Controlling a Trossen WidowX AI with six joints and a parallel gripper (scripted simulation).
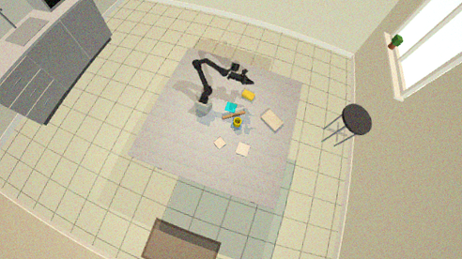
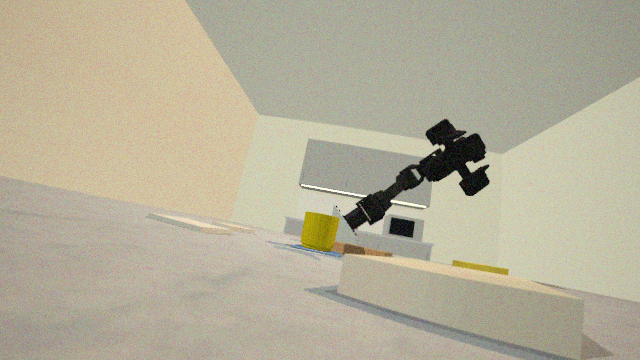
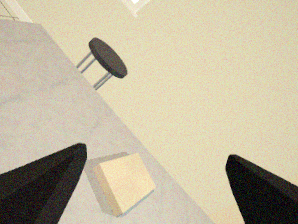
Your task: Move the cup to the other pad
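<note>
My gripper tip is 290 mm to the left of the yellow cup, 220 mm above it and 40 mm past it. Also, from my gripper tip: cyan pad (270 mm below, 140 mm to the right, 140 mm behind); yellow block (240 mm below, 30 mm to the left, 20 mm behind); wooden bar (260 mm below, 210 mm to the right, 90 mm behind).
</note>
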